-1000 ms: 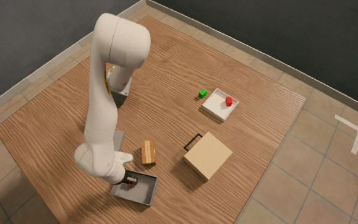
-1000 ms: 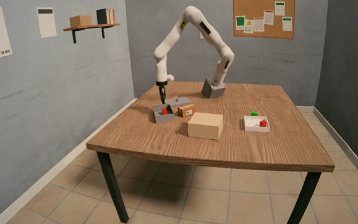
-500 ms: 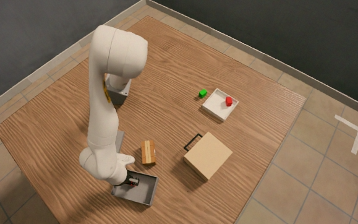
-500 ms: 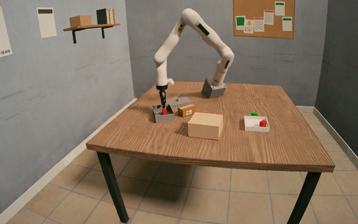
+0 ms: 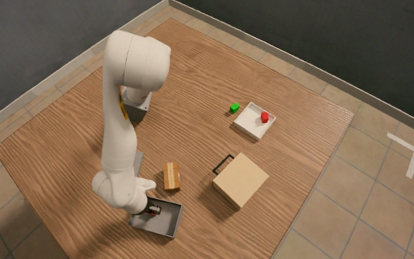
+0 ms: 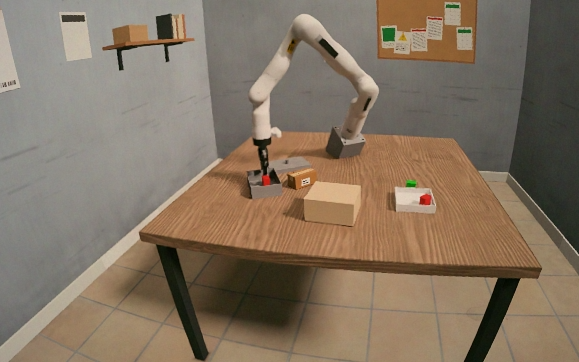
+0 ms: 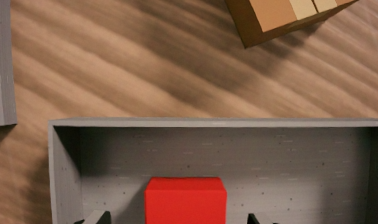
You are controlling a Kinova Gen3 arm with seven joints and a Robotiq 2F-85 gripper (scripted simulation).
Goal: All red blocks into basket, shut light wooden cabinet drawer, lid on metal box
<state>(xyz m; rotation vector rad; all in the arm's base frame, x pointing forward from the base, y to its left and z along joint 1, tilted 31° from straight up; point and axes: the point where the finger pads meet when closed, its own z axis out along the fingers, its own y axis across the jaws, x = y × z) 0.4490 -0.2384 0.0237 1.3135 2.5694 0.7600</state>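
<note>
Now: hand 5 cm above the grey metal box, 3 cm short of it and 1 cm to the right of it. Also, from my hand: grey lid 22 cm behind, 6 cm below, 2 cm to the right; blue block 13 cm to the left, 5 cm below, 4 cm behind; brown cardboard box 14 cm to the left, 6 cm behind, 4 cm below.
</note>
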